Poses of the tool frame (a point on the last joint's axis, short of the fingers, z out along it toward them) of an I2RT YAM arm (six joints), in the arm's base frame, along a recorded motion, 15 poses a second.
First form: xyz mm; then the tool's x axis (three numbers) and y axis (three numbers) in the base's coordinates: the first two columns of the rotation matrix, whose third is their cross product.
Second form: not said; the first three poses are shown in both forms.
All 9 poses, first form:
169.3, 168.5, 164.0, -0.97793, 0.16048, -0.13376, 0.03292, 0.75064, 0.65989
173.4, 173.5, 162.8, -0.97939, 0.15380, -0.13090, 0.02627, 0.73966, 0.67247
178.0, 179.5, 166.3, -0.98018, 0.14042, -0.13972, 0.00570, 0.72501, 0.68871
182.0, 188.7, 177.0, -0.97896, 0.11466, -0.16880, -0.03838, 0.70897, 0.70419
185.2, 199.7, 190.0, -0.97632, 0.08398, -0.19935, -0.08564, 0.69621, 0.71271
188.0, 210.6, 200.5, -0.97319, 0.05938, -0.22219, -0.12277, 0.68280, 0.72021
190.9, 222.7, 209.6, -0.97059, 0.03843, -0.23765, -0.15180, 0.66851, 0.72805
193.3, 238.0, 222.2, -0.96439, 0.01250, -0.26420, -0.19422, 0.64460, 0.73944
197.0, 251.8, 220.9, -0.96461, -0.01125, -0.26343, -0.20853, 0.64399, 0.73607
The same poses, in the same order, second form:
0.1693, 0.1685, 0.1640, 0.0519, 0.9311, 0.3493, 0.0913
0.1734, 0.1735, 0.1628, 0.0485, 0.9284, 0.3575, 0.0892
0.1780, 0.1795, 0.1663, 0.0395, 0.9242, 0.3687, 0.0914
0.1820, 0.1887, 0.1770, 0.0208, 0.9189, 0.3809, 0.1004
0.1852, 0.1997, 0.1900, -0.0005, 0.9145, 0.3897, 0.1088
0.1880, 0.2106, 0.2005, -0.0174, 0.9101, 0.3979, 0.1145
0.1909, 0.2227, 0.2096, -0.0313, 0.9058, 0.4059, 0.1172
0.1933, 0.2380, 0.2222, -0.0506, 0.8984, 0.4185, 0.1235
0.1970, 0.2518, 0.2209, -0.0611, 0.8989, 0.4175, 0.1181

